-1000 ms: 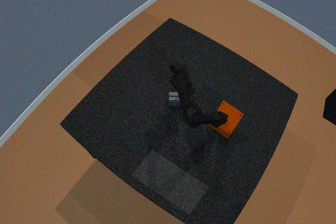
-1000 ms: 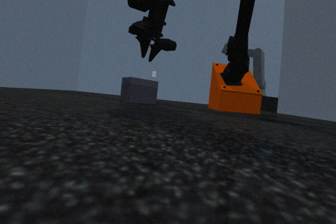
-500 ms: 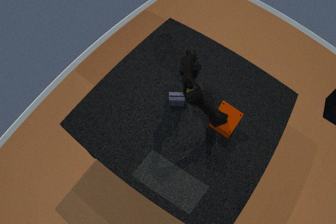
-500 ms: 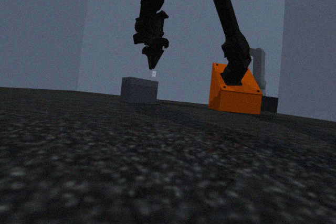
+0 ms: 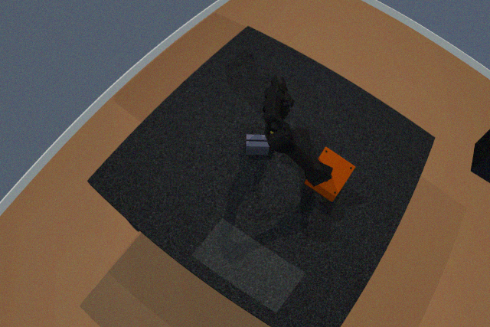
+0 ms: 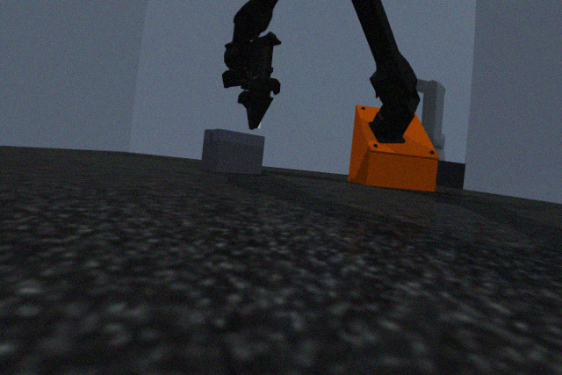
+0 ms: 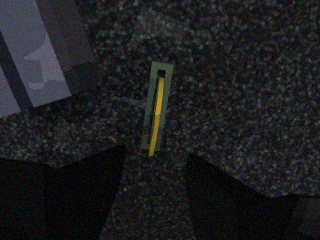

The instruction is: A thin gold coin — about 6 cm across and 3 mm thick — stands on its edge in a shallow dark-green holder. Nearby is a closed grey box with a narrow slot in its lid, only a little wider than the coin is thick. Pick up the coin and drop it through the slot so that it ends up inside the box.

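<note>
My gripper tip is now 70 mm above the gold coin.
</note>
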